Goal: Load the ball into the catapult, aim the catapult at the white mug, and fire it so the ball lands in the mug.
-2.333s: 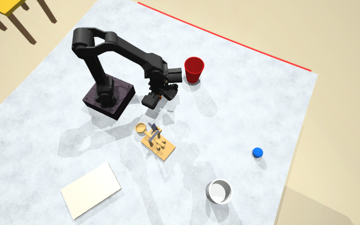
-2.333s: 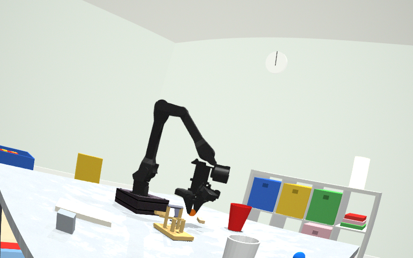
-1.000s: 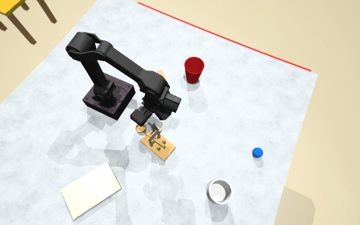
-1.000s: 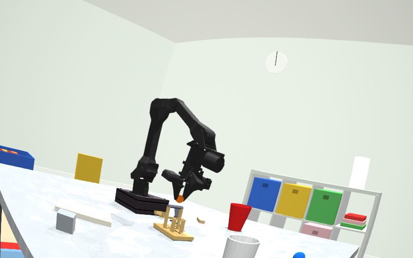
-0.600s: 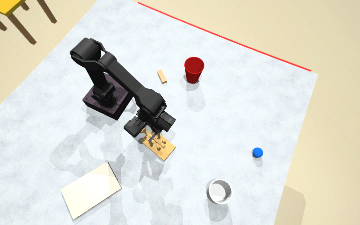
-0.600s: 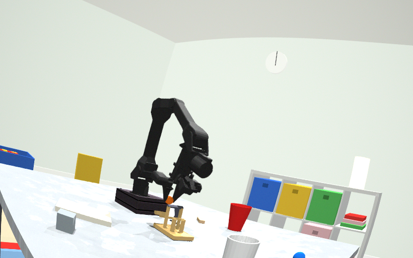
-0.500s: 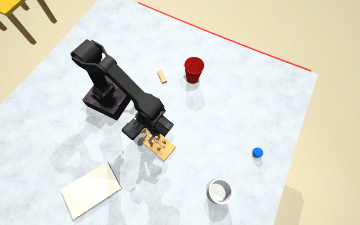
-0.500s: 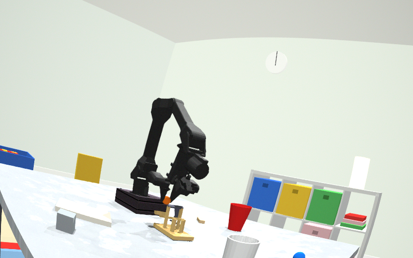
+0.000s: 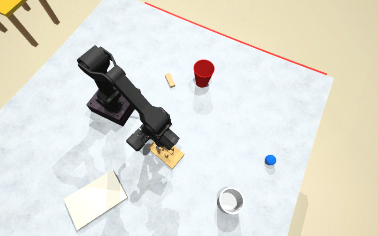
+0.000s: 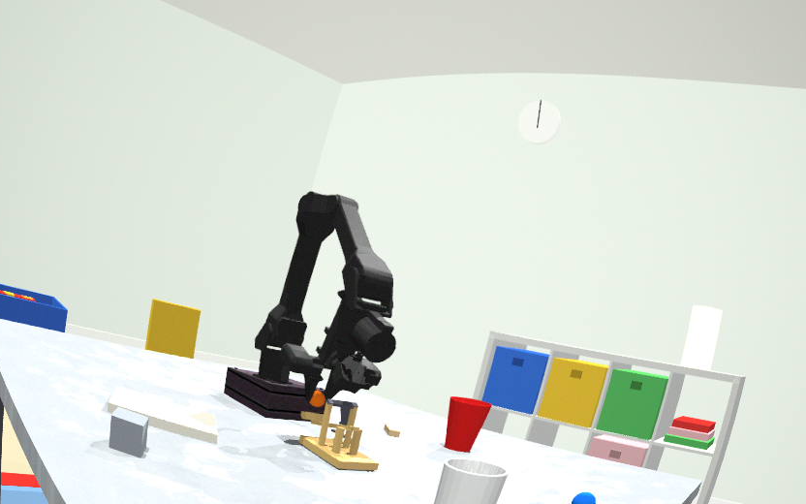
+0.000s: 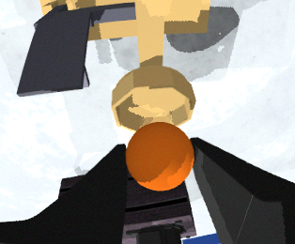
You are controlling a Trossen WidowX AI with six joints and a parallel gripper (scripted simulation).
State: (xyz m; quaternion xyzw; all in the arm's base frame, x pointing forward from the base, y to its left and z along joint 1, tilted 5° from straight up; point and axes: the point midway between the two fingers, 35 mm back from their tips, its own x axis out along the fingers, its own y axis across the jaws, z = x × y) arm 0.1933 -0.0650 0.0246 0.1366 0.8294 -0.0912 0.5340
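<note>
My gripper tip is 10 mm below the orange ball. Also, from my gripper tip: cream flat slab: 300 mm to the right, 80 mm behind, 70 mm below; small wooden block: 310 mm to the left, 70 mm below, 20 mm behind; tan wooden catapult: 70 mm ahead, 30 mm below.
</note>
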